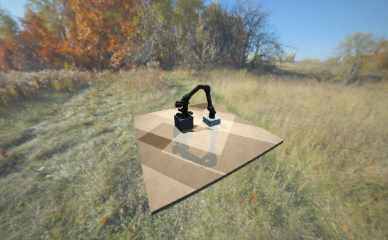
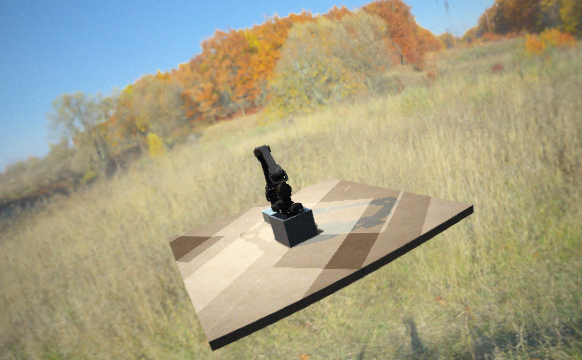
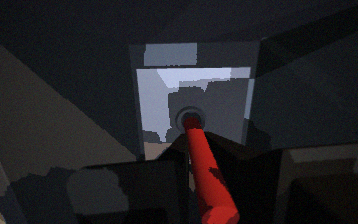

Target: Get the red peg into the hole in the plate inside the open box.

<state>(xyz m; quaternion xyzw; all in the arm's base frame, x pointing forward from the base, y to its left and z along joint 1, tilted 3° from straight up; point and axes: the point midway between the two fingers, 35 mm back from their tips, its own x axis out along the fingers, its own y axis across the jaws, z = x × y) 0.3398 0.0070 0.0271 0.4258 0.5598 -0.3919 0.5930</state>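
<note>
Right now my gripper tip is 2 cm below the red peg. The rest, counted from my gripper tip: pale plate (1 cm to the right, 3 cm below).
</note>
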